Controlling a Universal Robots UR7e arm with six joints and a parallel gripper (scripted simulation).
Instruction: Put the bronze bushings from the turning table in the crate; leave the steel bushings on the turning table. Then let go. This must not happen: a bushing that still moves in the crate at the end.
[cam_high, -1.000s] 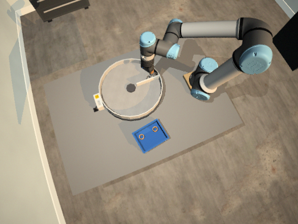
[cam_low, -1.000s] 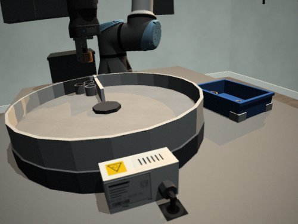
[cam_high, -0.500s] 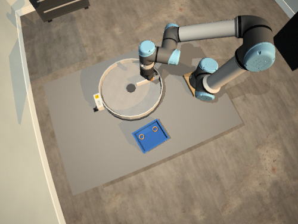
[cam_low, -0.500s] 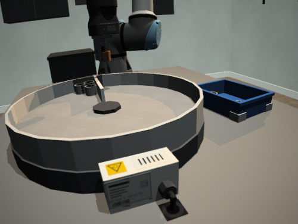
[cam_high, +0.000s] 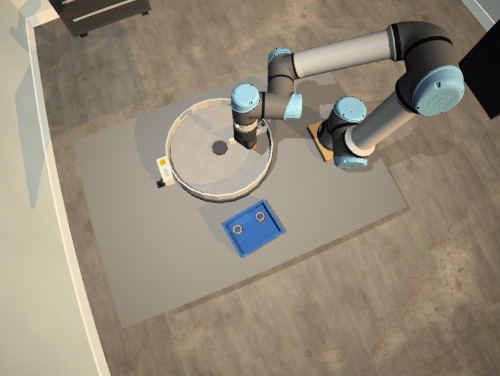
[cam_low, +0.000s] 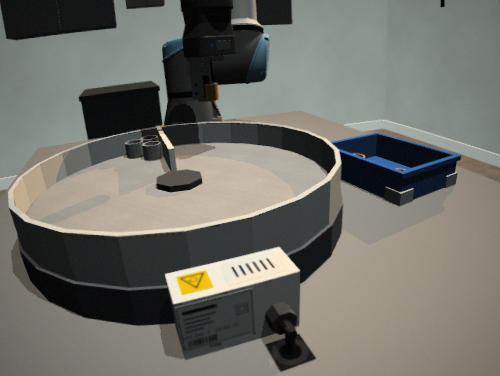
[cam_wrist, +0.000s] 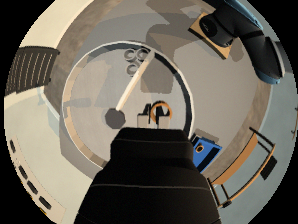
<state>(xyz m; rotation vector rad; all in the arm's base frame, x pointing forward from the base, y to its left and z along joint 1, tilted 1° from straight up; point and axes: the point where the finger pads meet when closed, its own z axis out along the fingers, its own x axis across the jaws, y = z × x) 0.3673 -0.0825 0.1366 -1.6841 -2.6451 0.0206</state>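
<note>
The blue crate lies 270 mm to the left of my hand, 140 mm below it and 130 mm ahead of it. From my hand the other things lie so: round turning table (110 mm below, 100 mm ahead, 70 mm to the right).
</note>
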